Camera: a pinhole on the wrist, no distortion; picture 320 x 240 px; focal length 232.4 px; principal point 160.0 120.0 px. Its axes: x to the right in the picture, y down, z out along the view. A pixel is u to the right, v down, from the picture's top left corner.
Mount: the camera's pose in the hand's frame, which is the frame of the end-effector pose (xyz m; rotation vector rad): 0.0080 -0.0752 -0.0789 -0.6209 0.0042 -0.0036
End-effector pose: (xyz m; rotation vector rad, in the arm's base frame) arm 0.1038 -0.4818 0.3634 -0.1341 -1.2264 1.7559
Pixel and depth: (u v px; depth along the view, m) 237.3 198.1 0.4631
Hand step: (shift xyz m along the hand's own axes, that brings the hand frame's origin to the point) 0.1647 0.3201 0.2068
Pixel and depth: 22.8 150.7 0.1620
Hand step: -0.0868 0.0369 0.0407
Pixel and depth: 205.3 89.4 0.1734
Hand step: 0.0426 0.0070 0.0753
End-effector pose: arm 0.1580 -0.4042 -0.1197 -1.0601 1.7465 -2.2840
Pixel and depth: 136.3 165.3 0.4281
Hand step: -0.0333 0.2419 0.2209
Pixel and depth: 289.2 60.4 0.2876
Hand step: 0.1692 0.0314 0.1975
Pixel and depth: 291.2 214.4 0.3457
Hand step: 0.2052 0.2392 0.1200
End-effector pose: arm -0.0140 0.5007 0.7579 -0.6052 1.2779 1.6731
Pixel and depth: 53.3 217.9 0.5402
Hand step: -0.2368 0.4253 0.2288
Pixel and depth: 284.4 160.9 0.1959
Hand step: 0.1139 0.0663 0.0601
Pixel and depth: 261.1 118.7 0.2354
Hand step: 0.1116 0.0602 0.1130
